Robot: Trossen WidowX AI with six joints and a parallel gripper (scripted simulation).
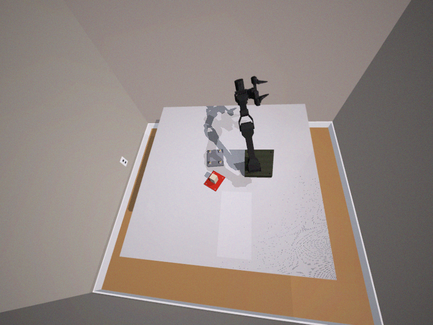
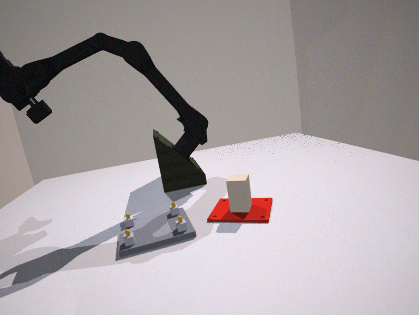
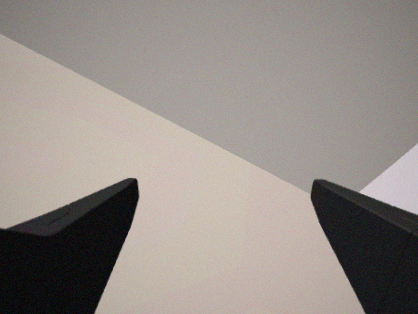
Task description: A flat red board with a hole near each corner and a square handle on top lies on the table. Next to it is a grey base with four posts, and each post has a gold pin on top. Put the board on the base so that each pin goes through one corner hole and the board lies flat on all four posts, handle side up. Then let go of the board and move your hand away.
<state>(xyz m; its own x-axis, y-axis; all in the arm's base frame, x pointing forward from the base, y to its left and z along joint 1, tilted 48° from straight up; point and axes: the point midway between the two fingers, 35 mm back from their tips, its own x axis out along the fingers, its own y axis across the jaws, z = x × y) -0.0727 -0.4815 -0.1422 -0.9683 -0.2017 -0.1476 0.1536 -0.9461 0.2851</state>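
The red board lies 53 cm to the left of my gripper tip, 38 cm ahead of it and 34 cm below it. Also, from my gripper tip: grey base (38 cm ahead, 35 cm below, 34 cm to the left).
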